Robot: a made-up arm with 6 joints.
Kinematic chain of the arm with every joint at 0, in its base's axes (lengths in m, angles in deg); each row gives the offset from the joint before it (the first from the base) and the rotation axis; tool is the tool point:
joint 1: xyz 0 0 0.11 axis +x
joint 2: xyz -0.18 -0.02 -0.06 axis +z
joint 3: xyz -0.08 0 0.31 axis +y
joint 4: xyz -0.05 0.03 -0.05 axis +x
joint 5: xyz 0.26 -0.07 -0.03 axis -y
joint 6: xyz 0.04 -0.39 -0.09 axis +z
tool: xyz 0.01 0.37 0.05
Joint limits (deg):
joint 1: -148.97..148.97
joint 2: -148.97..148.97
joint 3: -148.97..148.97
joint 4: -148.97..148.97
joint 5: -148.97..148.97
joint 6: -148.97..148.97
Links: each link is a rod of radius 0.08 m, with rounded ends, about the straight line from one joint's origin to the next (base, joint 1, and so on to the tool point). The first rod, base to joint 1, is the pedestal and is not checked.
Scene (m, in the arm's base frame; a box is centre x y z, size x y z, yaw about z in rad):
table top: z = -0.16
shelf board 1: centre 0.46 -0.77 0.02 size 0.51 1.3 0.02 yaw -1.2
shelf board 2: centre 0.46 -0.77 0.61 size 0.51 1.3 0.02 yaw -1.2
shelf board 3: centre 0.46 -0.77 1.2 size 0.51 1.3 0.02 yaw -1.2
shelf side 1: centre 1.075 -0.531 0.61 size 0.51 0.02 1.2 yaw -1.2
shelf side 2: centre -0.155 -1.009 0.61 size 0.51 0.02 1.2 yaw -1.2
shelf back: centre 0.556 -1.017 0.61 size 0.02 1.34 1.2 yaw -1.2
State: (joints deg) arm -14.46 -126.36 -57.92 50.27 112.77 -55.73
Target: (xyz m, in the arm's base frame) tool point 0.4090 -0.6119 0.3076
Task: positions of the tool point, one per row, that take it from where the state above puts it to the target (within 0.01 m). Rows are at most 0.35 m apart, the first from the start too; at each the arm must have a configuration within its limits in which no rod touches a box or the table.
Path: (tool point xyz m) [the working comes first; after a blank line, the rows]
Joints at the target: 12.40 -59.31 -72.83 125.91 76.96 -131.30
Straight joint move there: touches shelf side 2.

1: -0.5918 0.0781 0.3599
2: -0.5891 -0.1467 0.3573
3: -0.4658 -0.3582 0.3548
4: -0.2372 -0.4894 0.3458
5: 0.0441 -0.4878 0.3286
6: 0.3013 -0.3347 0.3076
7: 0.3497 -0.4341 0.3263
8: 0.3851 -0.5283 0.3288
9: 0.4090 -0.6119 0.3075

